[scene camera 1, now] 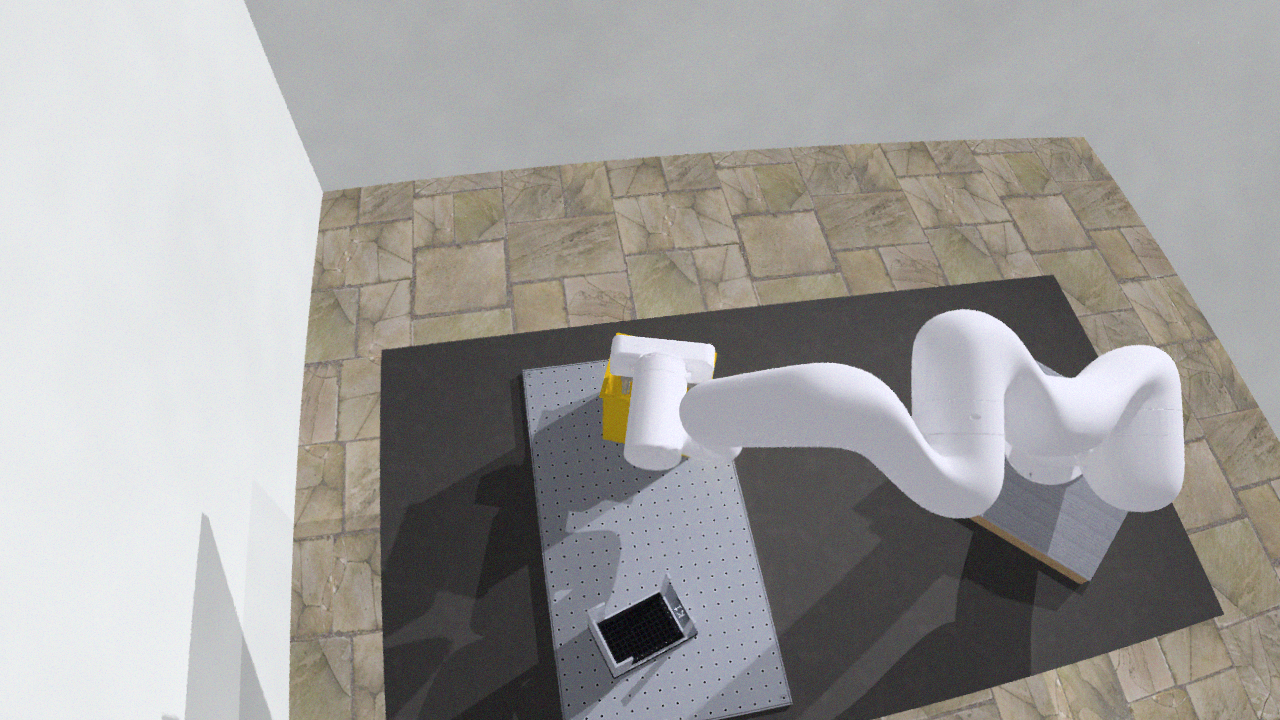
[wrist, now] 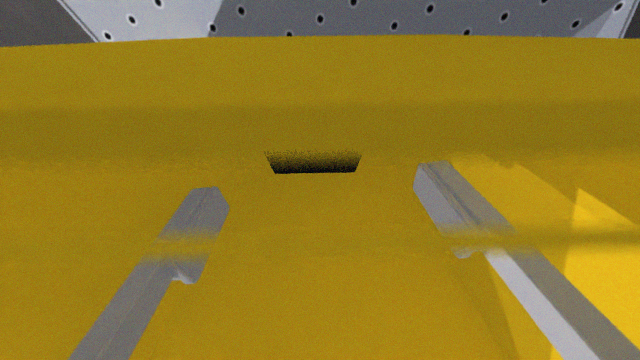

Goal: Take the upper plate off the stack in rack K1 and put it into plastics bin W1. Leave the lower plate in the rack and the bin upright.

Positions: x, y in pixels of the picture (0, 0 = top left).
yellow plastics bin W1: scene camera 1 616, 405; wrist 328, 165
